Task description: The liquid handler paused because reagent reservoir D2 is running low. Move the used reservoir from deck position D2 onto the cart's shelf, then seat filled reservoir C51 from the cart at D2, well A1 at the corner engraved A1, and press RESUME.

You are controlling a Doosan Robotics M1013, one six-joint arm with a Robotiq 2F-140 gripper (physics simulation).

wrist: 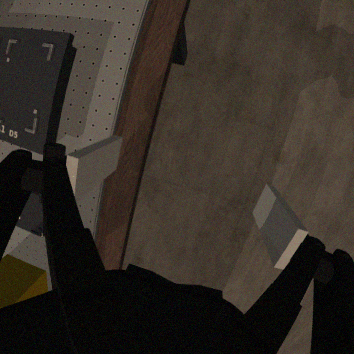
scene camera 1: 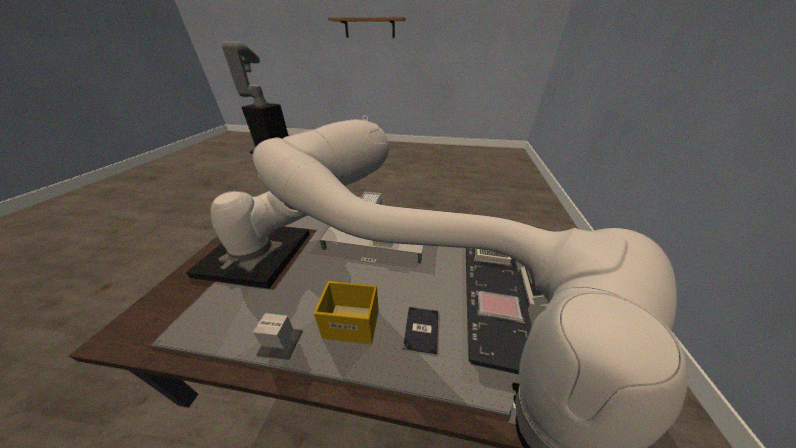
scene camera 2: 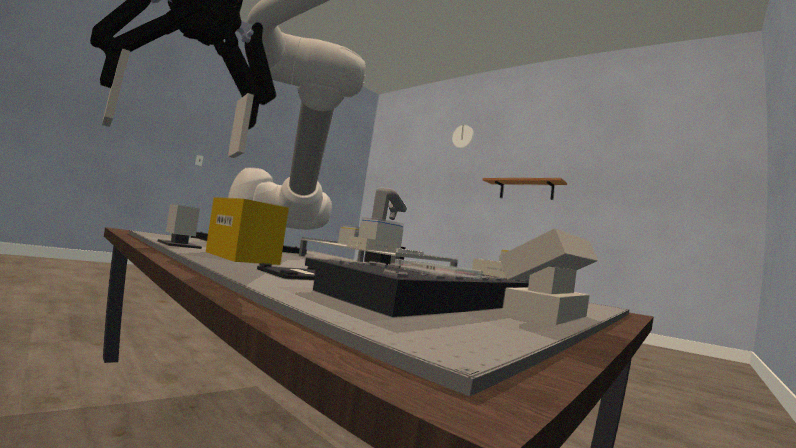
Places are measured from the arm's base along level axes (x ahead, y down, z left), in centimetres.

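Pixels of known places: gripper, fingertip midpoint: (wrist: 189,175) (scene camera 2: 176,139); arm's base, origin of the base link: (scene camera 1: 252,253).
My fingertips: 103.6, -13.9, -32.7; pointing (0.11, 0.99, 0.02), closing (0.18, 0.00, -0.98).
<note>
Ahead of a thing's pixels: the offset from my fingertips to its top centre, as dx, dy, dz. "pt": to the spot under its first point.
My gripper (scene camera 2: 171,138) (wrist: 189,175) is open and empty, high above the table's front edge; its fingers straddle the edge and floor in the wrist view. In scene camera 1 the arm hides most of it. The dark deck (scene camera 1: 498,336) (scene camera 2: 356,289) (wrist: 30,90) shows its D5 corner in the wrist view. A cream reservoir {-8.5, +8.1, +66.2} (scene camera 1: 492,254) with a dark grid sits at D2, partly visible beside the arm. The cart {pt -44.2, +15.9, +58.6} (scene camera 1: 403,253) is largely covered by the arm; a gridded item {-53.2, +6.8, +59.7} (scene camera 1: 383,243) shows on its shelf. I cannot tell which item is C51. The RESUME button is hidden.
A pink plate {-4.1, +9.8, +41.8} (scene camera 1: 499,306) sits at D4. The yellow waste bin {-48.0, +2.4, +20.4} (scene camera 1: 346,320) (scene camera 2: 245,230) (wrist: 22,282), a black RG pad {-25.8, +14.5, +27.2} (scene camera 1: 421,330) and a white block {-65.4, +5.5, +6.9} (scene camera 1: 272,329) (scene camera 2: 182,220) stand left of the deck. The panel's housing {pt +12.9, +5.7, +47.3} (scene camera 2: 548,253) stands behind the deck. A blue-trimmed box (scene camera 1: 370,197) (scene camera 2: 381,234) shows past the arm.
</note>
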